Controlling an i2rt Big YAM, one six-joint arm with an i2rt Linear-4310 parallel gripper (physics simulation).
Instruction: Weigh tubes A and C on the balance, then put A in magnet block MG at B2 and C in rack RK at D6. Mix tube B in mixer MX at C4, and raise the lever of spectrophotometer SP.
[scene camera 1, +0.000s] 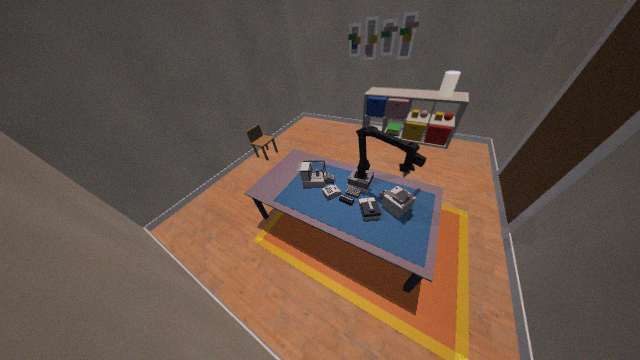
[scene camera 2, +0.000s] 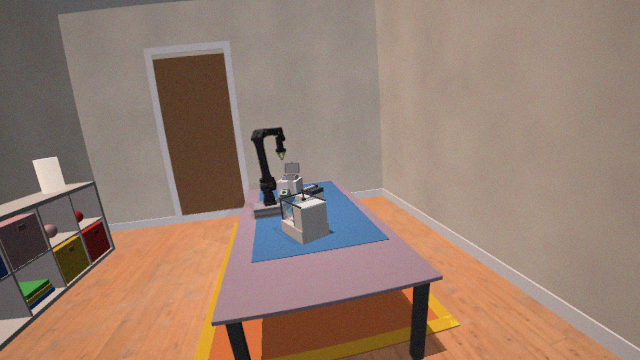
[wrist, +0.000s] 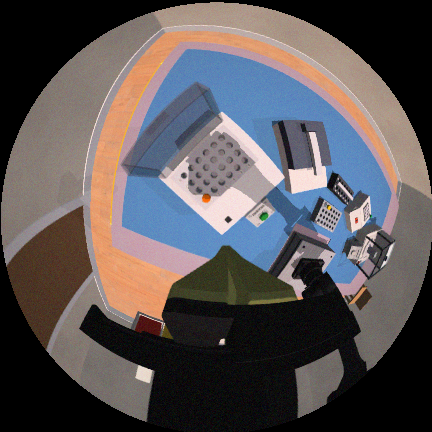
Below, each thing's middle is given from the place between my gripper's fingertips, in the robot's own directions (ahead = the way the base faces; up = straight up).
I see the balance (scene camera 2: 305, 226) 84 cm to the right of my hand, 21 cm below it and 7 cm behind it. From my hand the other things lie so: mixer lid (wrist: 193, 113): 10 cm ahead, 9 cm below, 8 cm to the left; spectrophotometer (wrist: 303, 148): 27 cm below, 22 cm to the right, 15 cm ahead.
